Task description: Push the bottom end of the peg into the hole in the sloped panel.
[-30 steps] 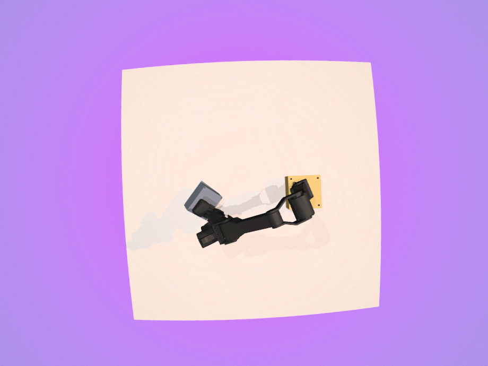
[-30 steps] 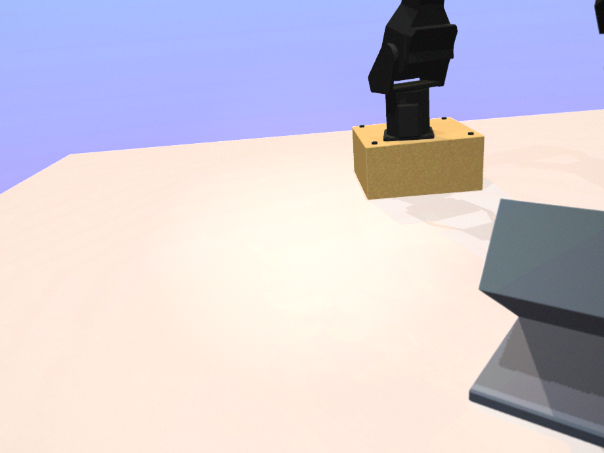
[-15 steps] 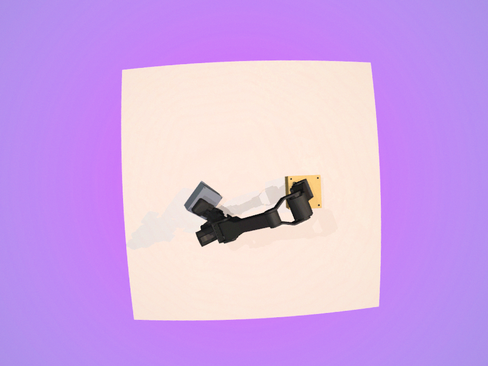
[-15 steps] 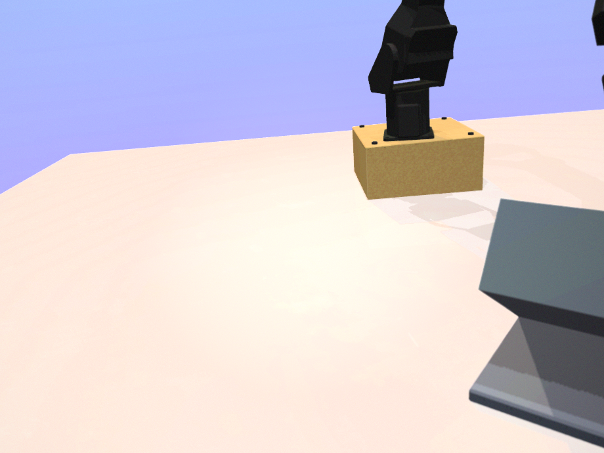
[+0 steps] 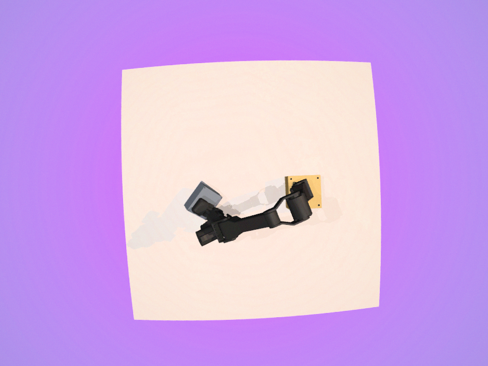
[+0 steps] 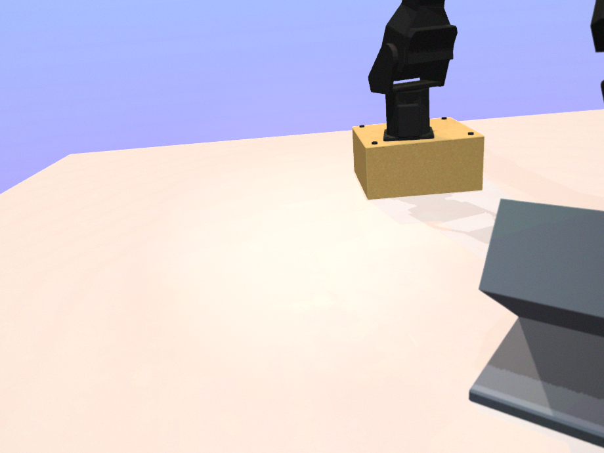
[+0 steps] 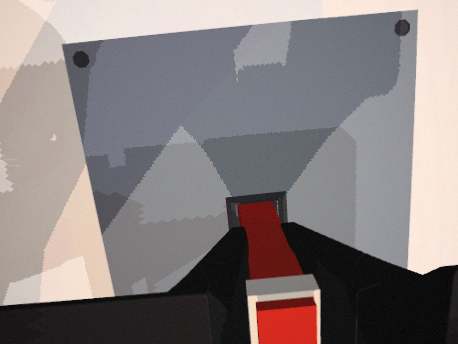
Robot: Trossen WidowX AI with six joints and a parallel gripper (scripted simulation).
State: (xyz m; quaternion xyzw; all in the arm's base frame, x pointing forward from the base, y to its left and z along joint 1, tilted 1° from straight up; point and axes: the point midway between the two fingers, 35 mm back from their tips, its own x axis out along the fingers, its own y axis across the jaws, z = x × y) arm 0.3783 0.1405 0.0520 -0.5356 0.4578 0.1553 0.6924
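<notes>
Right now my gripper tip is 3 cm above the grey sloped panel, 2 cm short of it and 1 cm to the left of it. Round my gripper tip: red peg: 1 cm behind, 1 cm above.
</notes>
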